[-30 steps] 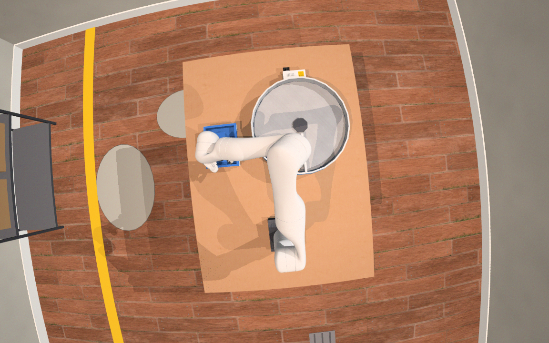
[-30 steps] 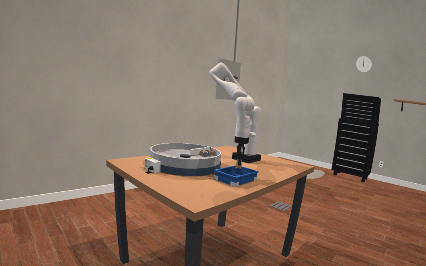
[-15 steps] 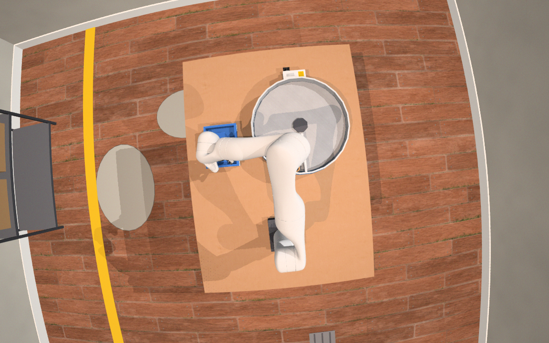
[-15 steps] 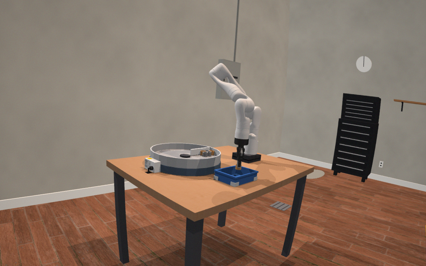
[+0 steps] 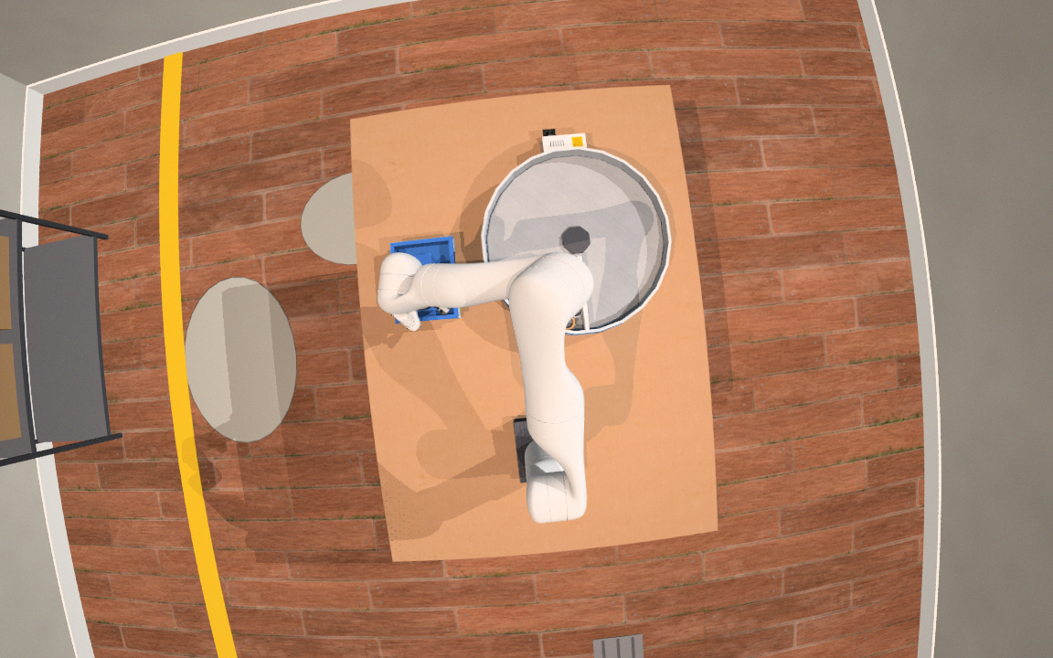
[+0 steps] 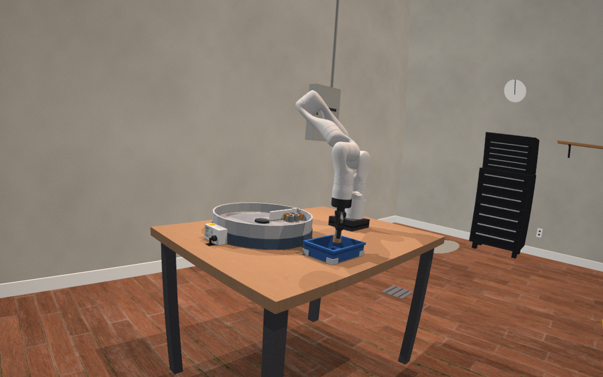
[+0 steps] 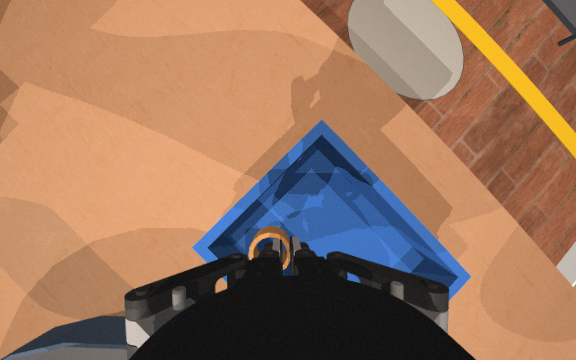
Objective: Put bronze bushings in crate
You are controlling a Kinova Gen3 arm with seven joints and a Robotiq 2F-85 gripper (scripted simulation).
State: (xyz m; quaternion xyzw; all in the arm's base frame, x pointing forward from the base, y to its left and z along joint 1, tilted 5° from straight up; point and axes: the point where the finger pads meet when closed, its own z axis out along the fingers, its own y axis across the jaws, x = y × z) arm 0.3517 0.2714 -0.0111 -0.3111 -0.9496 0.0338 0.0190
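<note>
The blue crate lies 40 mm below my hand, 40 mm ahead of it and 30 mm to the left of it. From my hand the other things lie so: turning table 320 mm to the right, 140 mm ahead, 20 mm below.
</note>
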